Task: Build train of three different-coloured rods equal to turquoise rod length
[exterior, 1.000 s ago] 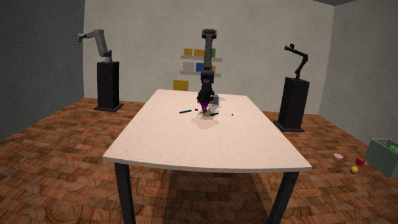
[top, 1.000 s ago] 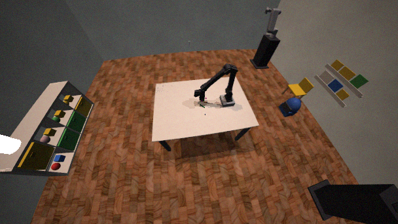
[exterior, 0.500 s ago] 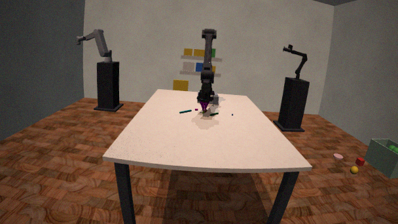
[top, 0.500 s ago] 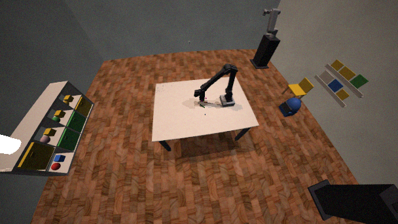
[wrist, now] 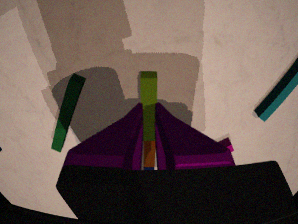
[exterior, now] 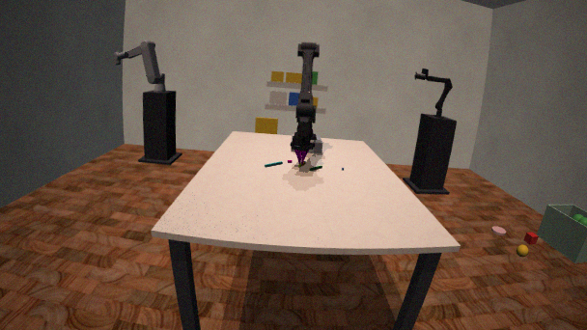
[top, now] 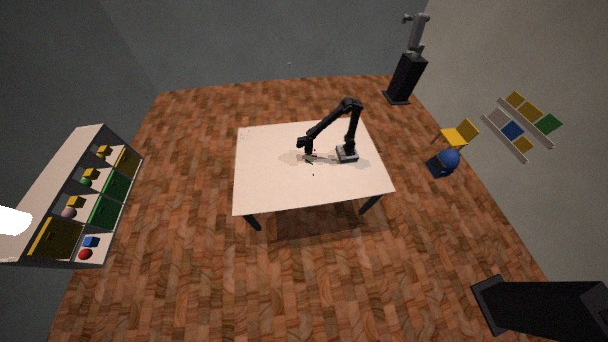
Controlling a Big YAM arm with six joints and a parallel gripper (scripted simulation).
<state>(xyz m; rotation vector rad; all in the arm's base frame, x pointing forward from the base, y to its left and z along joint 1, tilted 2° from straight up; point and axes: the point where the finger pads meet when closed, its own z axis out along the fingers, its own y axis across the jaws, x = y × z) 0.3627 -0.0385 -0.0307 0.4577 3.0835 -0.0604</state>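
Right now my hand is 10 mm above the lime rod. The rest, counted from my hand: magenta rod 70 mm behind, 50 mm to the right, 20 mm below; orange rod 50 mm behind, 10 mm to the left, 20 mm below; green rod 10 mm ahead, 70 mm to the left, 20 mm below.
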